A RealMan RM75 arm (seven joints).
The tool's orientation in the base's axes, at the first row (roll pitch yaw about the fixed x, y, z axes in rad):
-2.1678 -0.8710 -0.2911
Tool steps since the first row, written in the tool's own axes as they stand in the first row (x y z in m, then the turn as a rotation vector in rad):
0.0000 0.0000 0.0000 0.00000 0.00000 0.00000
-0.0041 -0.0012 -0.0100 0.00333 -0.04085 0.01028
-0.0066 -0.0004 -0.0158 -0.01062 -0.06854 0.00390
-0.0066 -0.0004 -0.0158 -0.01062 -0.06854 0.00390
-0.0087 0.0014 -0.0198 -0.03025 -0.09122 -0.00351
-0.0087 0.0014 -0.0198 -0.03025 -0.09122 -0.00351
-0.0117 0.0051 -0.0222 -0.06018 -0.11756 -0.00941
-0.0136 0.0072 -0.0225 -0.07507 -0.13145 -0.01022
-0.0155 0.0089 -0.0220 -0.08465 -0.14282 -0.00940
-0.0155 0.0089 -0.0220 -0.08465 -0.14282 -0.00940
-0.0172 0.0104 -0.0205 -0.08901 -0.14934 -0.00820
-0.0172 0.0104 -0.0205 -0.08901 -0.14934 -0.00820
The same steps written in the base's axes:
0.0000 0.0000 0.0000 0.00000 0.00000 0.00000
-0.0096 -0.0051 0.0011 -0.00944 0.03568 0.02058
-0.0145 -0.0091 0.0009 -0.03450 0.05393 0.02697
-0.0145 -0.0091 0.0009 -0.03450 0.05393 0.02697
-0.0176 -0.0126 -0.0002 -0.06151 0.06893 0.02672
-0.0176 -0.0126 -0.0002 -0.06151 0.06893 0.02672
-0.0194 -0.0164 -0.0036 -0.09552 0.08948 0.01999
-0.0198 -0.0177 -0.0061 -0.11141 0.10170 0.01629
-0.0199 -0.0183 -0.0086 -0.12184 0.11220 0.01472
-0.0199 -0.0183 -0.0086 -0.12184 0.11220 0.01472
-0.0193 -0.0180 -0.0113 -0.12665 0.11851 0.01443
-0.0193 -0.0180 -0.0113 -0.12665 0.11851 0.01443

